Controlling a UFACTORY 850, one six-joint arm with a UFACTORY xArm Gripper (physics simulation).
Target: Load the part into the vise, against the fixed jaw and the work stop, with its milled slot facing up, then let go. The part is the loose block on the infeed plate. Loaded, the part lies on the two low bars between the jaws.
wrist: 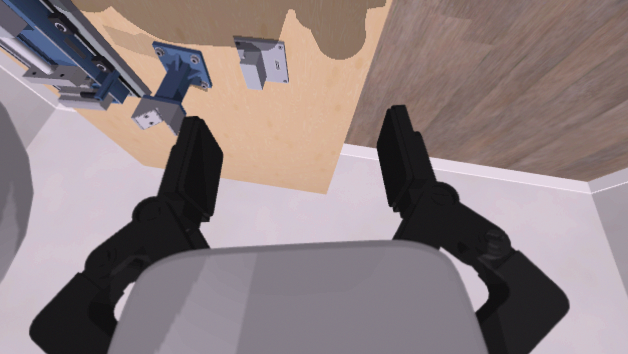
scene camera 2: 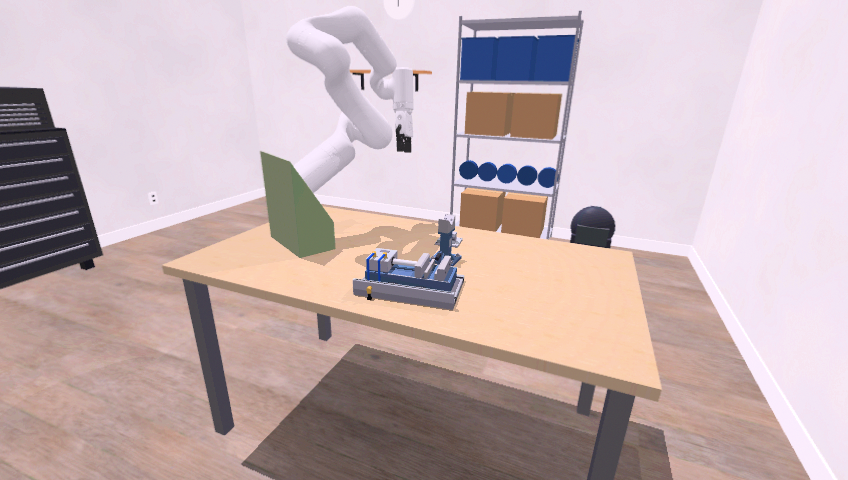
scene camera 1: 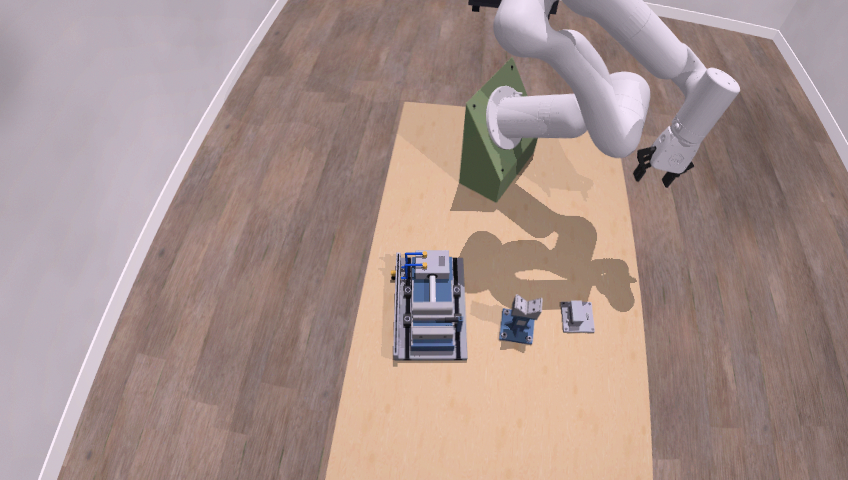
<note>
I see my gripper (scene camera 1: 650, 180), a grey part (wrist: 252, 66) and a grey infeed plate (wrist: 269, 48).
My gripper is seen too in the wrist view (wrist: 297, 130).
</note>
